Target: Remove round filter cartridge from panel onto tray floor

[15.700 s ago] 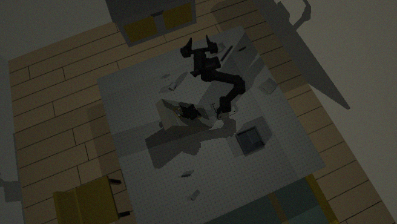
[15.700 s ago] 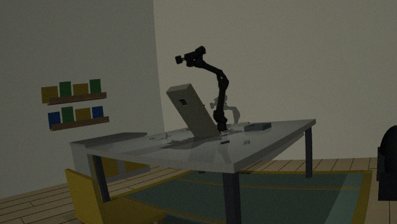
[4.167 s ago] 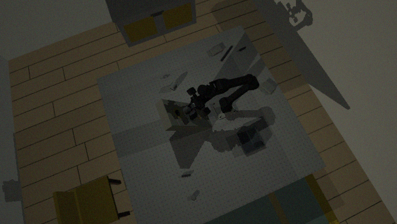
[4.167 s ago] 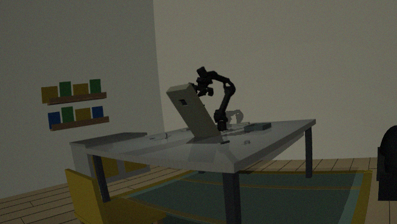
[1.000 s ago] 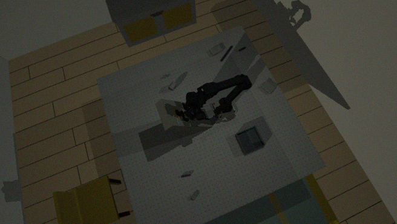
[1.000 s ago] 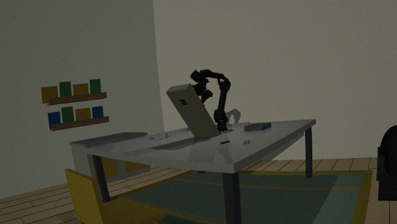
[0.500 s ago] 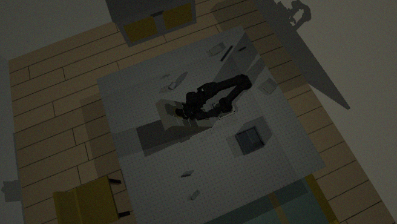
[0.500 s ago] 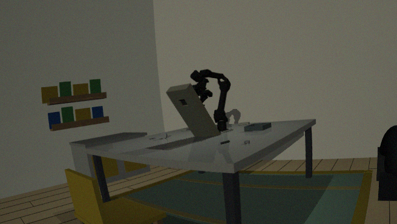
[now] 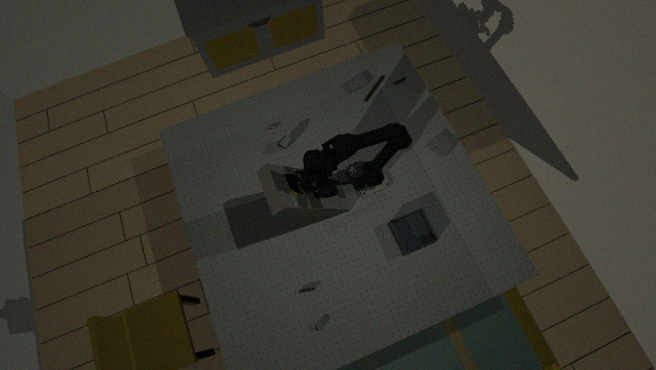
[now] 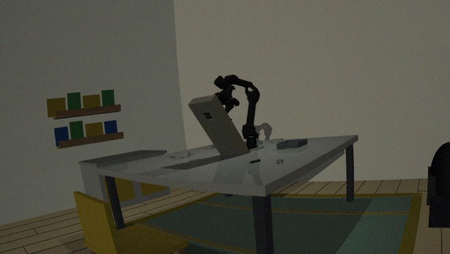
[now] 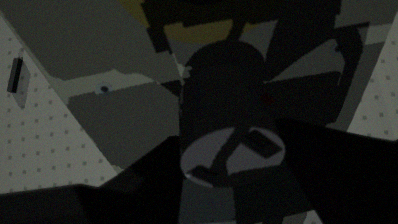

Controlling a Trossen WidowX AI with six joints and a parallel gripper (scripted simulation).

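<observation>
Now: gripper tip 370 mm past the dark square tray, 230 mm above it and 220 mm to the right of it. Round my gripper tip: round grey filter cartridge right at my gripper tip.
</observation>
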